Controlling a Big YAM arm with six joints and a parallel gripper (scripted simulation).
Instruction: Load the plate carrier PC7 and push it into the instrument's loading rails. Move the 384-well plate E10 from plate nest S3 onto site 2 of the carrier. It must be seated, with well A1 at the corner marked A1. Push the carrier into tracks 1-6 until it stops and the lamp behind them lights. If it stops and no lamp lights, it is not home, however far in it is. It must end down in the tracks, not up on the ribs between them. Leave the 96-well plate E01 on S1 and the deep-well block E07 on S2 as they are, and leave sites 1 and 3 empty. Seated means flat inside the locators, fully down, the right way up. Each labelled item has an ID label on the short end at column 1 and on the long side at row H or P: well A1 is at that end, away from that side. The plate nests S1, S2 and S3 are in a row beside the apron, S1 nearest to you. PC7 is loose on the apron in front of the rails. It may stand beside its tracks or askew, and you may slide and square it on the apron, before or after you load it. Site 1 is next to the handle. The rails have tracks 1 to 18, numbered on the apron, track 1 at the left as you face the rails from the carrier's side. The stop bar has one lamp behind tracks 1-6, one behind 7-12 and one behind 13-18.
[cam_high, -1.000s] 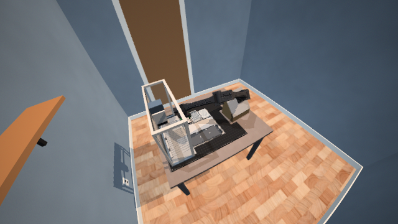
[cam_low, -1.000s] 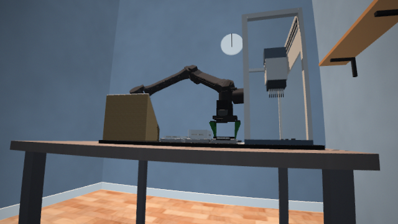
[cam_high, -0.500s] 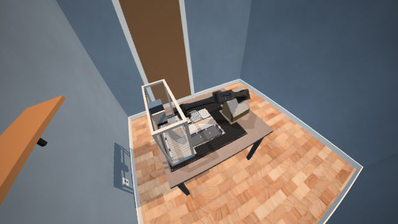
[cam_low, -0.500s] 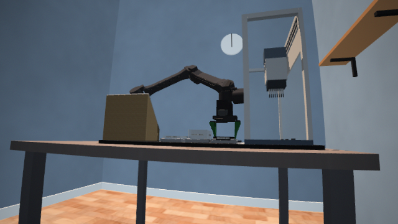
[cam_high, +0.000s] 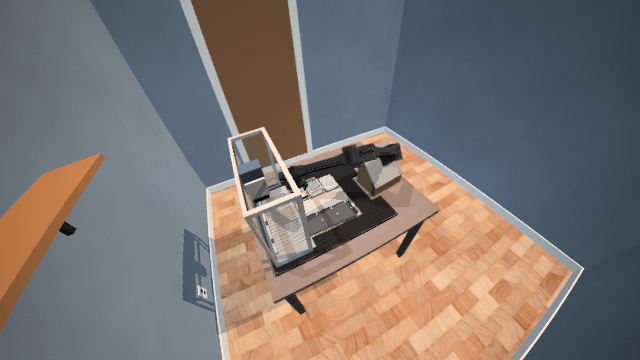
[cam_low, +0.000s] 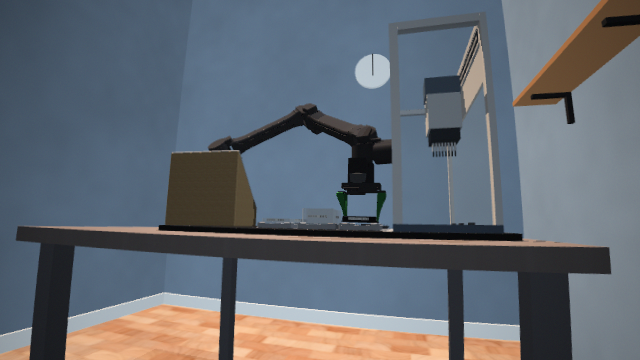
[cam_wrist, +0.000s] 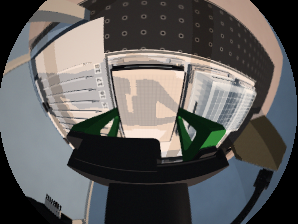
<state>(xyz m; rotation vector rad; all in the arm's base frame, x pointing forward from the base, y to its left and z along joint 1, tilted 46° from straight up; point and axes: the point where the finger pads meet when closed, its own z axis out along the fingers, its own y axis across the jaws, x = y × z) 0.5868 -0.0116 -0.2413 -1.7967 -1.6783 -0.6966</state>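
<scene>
The plate carrier PC7 is 28 cm to the left of my hand, 8 cm behind it and 1 cm below it. Also, from my hand: flat plate: 22 cm behind, 2 cm to the left, 1 cm below; then deep-well block: 11 cm behind, 1 cm to the left, 1 cm below.
</scene>
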